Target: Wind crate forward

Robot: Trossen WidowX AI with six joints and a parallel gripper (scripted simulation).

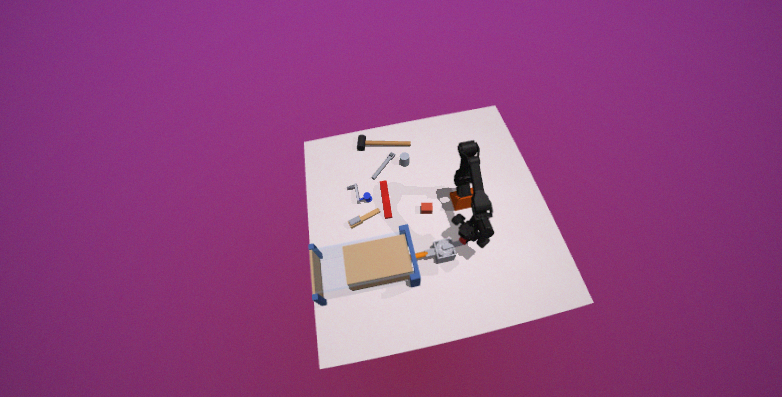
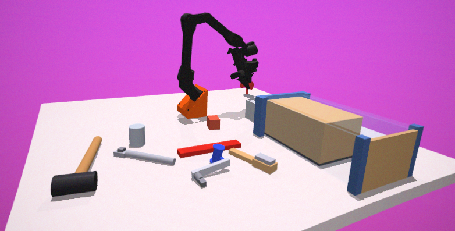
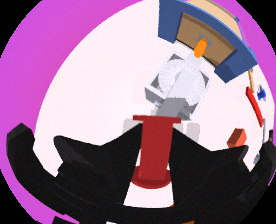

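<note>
Right now my gripper tip is 30 mm above the red-knobbed crank, 20 mm short of it and 10 mm to the left of it. From my gripper tip the other things lie so: rack: 490 mm ahead, 50 mm below, 10 mm to the right; then red knob: 10 mm to the right, 10 mm behind; then grey winch: 100 mm below, 70 mm ahead, 10 mm to the right.
</note>
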